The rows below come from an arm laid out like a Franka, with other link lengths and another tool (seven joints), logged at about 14 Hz.
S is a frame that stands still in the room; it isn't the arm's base.
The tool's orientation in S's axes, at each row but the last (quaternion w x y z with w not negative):
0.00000, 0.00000, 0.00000, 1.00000
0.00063, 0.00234, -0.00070, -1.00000
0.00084, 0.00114, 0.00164, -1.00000
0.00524, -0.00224, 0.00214, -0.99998
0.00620, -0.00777, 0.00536, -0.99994
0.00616, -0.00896, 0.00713, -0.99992
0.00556, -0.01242, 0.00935, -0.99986
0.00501, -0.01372, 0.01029, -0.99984
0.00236, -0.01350, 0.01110, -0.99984
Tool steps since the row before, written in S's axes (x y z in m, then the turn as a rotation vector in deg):
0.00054, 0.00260, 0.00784, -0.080, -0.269, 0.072
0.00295, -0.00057, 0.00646, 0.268, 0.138, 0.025
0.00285, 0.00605, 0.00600, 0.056, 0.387, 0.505
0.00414, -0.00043, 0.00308, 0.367, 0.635, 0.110
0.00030, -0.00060, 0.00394, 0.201, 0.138, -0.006
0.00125, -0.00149, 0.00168, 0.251, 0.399, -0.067
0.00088, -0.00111, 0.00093, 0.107, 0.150, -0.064
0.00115, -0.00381, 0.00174, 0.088, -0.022, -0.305
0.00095, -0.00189, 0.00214, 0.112, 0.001, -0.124
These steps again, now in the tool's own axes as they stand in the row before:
-0.00054, -0.00260, 0.00784, 0.080, 0.269, 0.072
-0.00298, 0.00058, 0.00645, -0.268, -0.138, 0.024
-0.00287, -0.00606, 0.00597, -0.058, -0.389, 0.504
-0.00412, 0.00046, 0.00310, -0.373, -0.632, 0.109
-0.00023, 0.00056, 0.00395, -0.203, -0.135, -0.004
-0.00120, 0.00148, 0.00172, -0.257, -0.395, -0.068
-0.00084, 0.00110, 0.00097, -0.110, -0.148, -0.064
-0.00106, 0.00378, 0.00185, -0.096, 0.029, -0.302
-0.00088, 0.00185, 0.00221, -0.115, 0.002, -0.121

